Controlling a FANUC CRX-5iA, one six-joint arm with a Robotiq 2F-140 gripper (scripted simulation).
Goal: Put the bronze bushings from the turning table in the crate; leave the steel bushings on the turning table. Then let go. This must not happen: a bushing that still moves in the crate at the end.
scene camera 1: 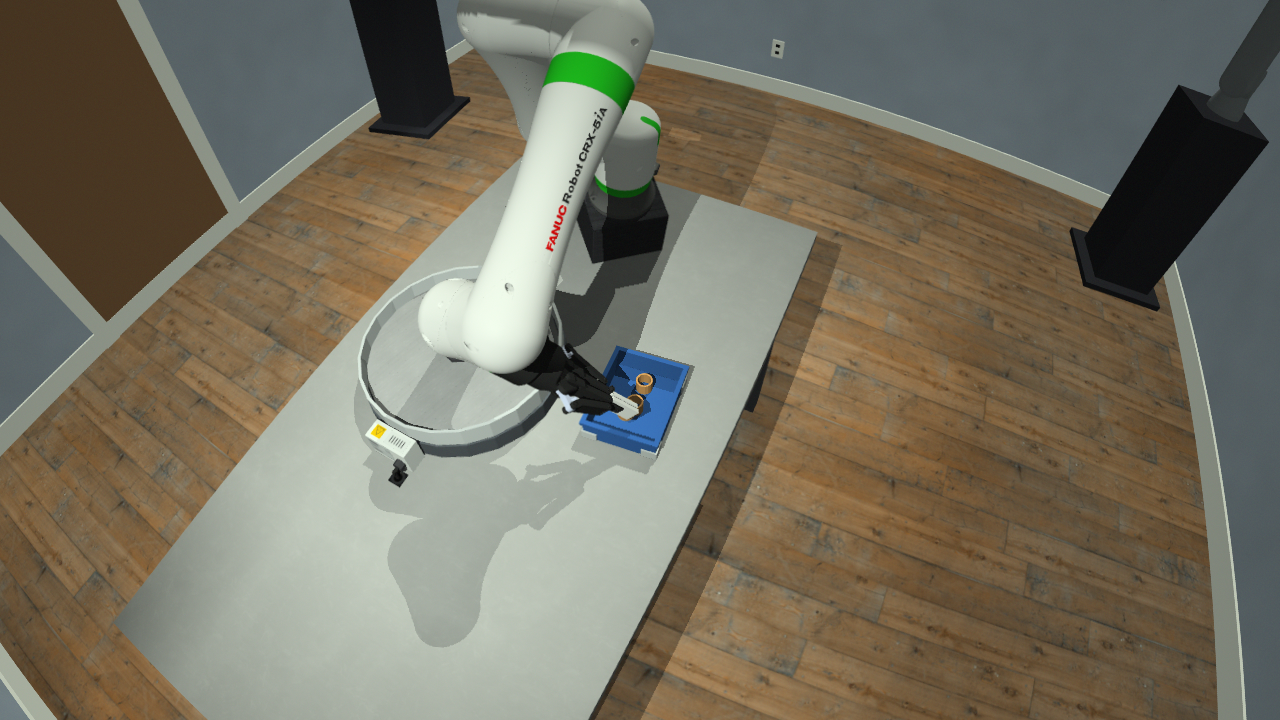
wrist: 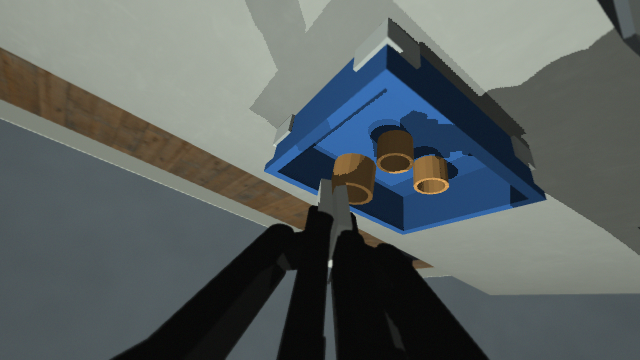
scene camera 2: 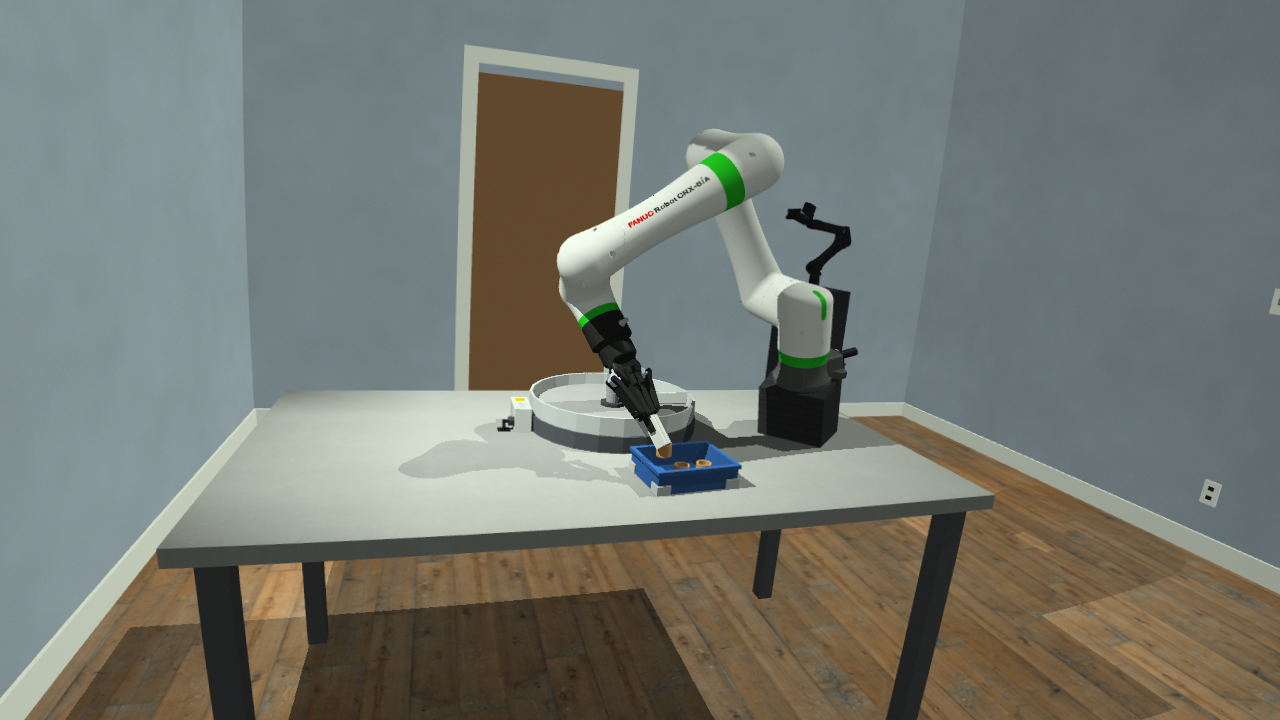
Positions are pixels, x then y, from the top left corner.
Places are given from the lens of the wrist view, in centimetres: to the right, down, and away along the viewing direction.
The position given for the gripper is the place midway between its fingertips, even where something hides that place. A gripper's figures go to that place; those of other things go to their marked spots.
gripper (wrist: 329, 197): 1, 1, 21
bronze bushing (wrist: 356, 171): 3, -1, 20
bronze bushing (wrist: 430, 176): 10, 0, 26
bronze bushing (wrist: 395, 154): 6, -2, 24
